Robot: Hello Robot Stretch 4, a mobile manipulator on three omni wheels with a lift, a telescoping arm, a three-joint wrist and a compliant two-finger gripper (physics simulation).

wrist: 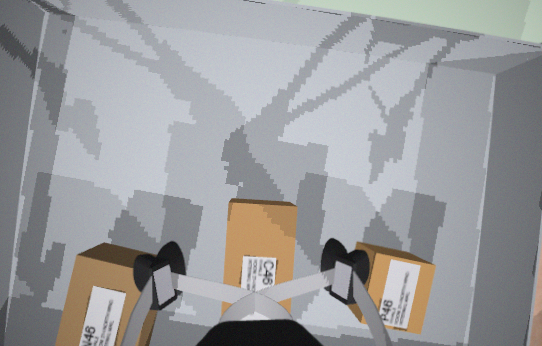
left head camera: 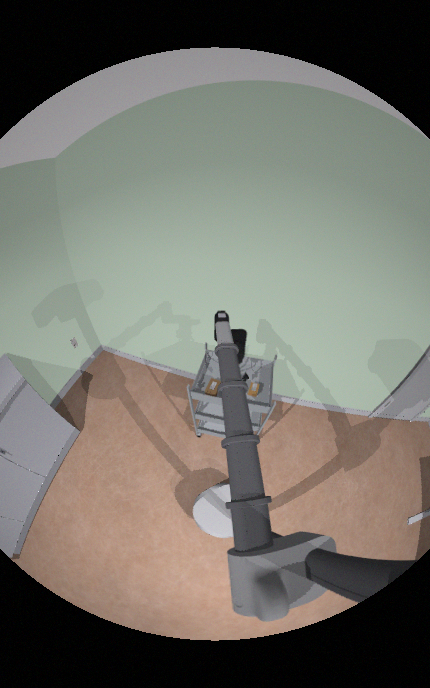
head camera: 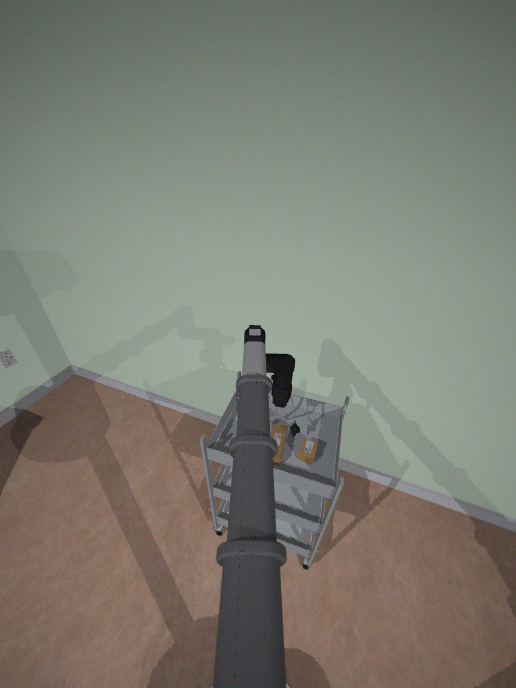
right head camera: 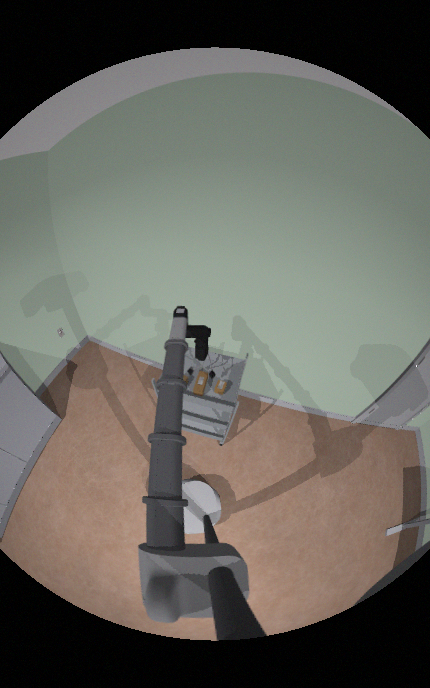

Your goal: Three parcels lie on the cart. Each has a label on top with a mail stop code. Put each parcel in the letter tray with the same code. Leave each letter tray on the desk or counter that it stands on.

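Where they show: gripper, between the fingertips: (wrist: pixel 253 261) (head camera: pixel 277 431) (right head camera: pixel 200 375); robot's base, origin of its link: (left head camera: pixel 222 509) (right head camera: pixel 191 505).
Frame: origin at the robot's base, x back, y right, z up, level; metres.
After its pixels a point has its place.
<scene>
My gripper (right head camera: pixel 201 372) @(z 0.699, x -0.707, y 0.087 m) (wrist: pixel 253 261) @(z 0.699, x -0.707, y 0.087 m) is open and empty over the cart (head camera: pixel 305 479) @(z 0.698, x -0.534, y 0.163 m) (wrist: pixel 455 135) @(z 0.635, x -0.768, y 0.295 m), its fingers on either side of the middle parcel in the wrist view. The middle parcel (head camera: pixel 276 457) @(z 0.681, x -0.616, y 0.080 m) (right head camera: pixel 199 391) @(z 0.676, x -0.616, y 0.080 m) (wrist: pixel 262 225) @(z 0.687, x -0.729, y 0.099 m), long and orange-brown, has a label reading C46. The right parcel (head camera: pixel 302 456) @(z 0.661, x -0.633, y 0.171 m) (right head camera: pixel 218 390) @(z 0.666, x -0.628, y 0.182 m) (wrist: pixel 427 295) @(z 0.685, x -0.648, y 0.216 m), reading P46, lies beside and partly behind the right finger. The left parcel (left head camera: pixel 208 391) @(z 0.680, x -0.644, y -0.058 m) (wrist: pixel 77 300) @(z 0.685, x -0.702, y -0.047 m) lies beside the left finger; its label ends in 46, the first letter cut off. The letter trays do not show.
The telescoping arm (head camera: pixel 252 494) @(z 1.119, x -0.290, y 0.000 m) (left head camera: pixel 245 471) @(z 1.122, x -0.149, y -0.001 m) (right head camera: pixel 164 469) @(z 1.122, x -0.150, y 0.003 m) hides part of the cart. A green wall stands behind the cart. A grey cabinet (left head camera: pixel 30 456) @(z 0.394, x -0.135, y -1.462 m) (right head camera: pixel 22 446) @(z 0.267, x -0.138, y -1.462 m) stands at the left. A pale round shape (left head camera: pixel 210 509) @(z 0.187, x -0.016, y -0.087 m) (right head camera: pixel 202 499) @(z 0.187, x -0.053, y 0.083 m) is low beneath the arm.
</scene>
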